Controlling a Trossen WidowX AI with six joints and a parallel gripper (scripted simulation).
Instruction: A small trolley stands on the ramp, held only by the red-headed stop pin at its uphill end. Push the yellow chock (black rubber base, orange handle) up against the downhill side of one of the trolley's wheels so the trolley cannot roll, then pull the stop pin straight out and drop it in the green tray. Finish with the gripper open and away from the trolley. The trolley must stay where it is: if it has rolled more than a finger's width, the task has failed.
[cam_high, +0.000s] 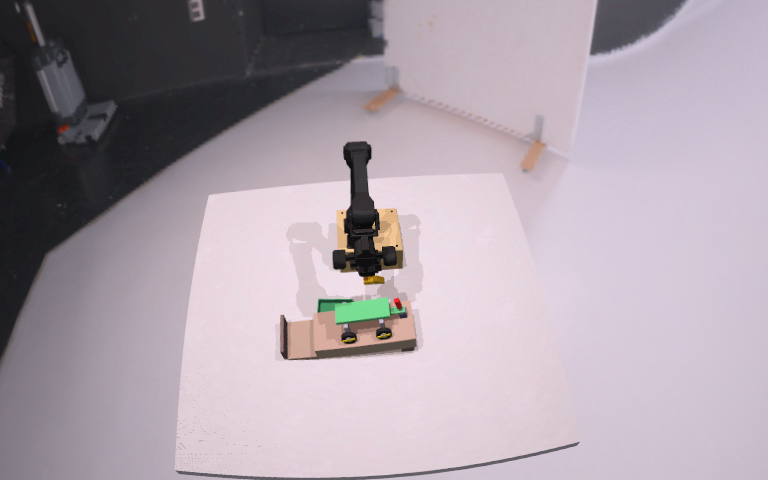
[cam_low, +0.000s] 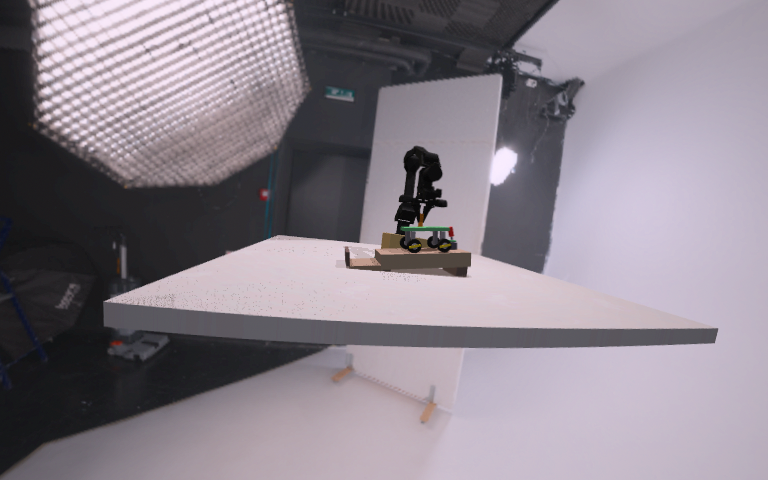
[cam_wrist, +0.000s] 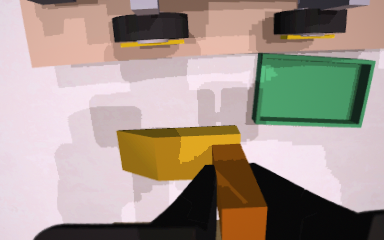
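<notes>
Now: gripper tip 100 mm short of the red-headed stop pin, 100 mm to the right of it and 40 mm above it. Also, from my gripper tip: yellow chock: 20 mm to the left, 10 mm below; then trolley: 120 mm ahead, 10 mm to the right, 60 mm below; then ramp: 120 mm ahead, 10 mm to the right, 120 mm below.
</notes>
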